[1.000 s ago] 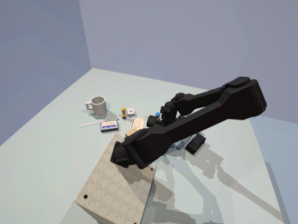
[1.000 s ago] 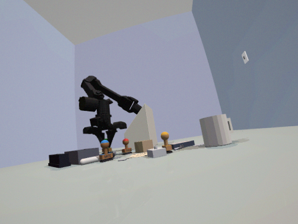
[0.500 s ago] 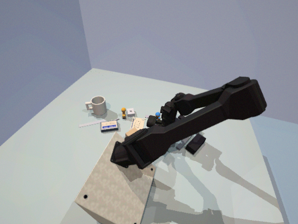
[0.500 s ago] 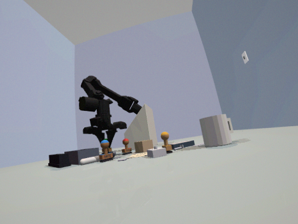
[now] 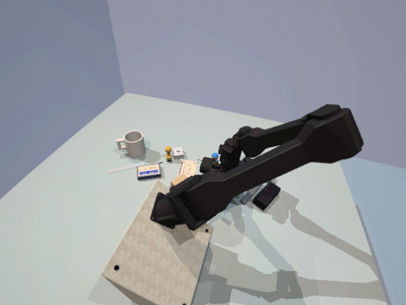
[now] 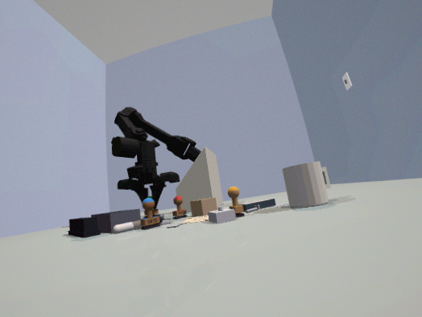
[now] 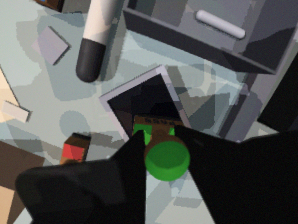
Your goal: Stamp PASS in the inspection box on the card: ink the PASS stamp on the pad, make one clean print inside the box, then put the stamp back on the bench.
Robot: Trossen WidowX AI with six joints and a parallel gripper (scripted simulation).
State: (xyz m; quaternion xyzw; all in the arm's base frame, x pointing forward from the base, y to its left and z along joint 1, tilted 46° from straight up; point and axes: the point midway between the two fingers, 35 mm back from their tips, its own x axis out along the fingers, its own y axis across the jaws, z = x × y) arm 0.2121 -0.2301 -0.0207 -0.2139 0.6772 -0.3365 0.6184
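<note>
Now: gripper tip 3 cm above the dark ink pad. Round my gripper tip: red-knobbed stamp: 2 cm behind, 8 cm to the left, 2 cm below; then marker: 9 cm ahead, 2 cm to the left, 3 cm below; then green-knobbed stamp: right at my gripper tip.
</note>
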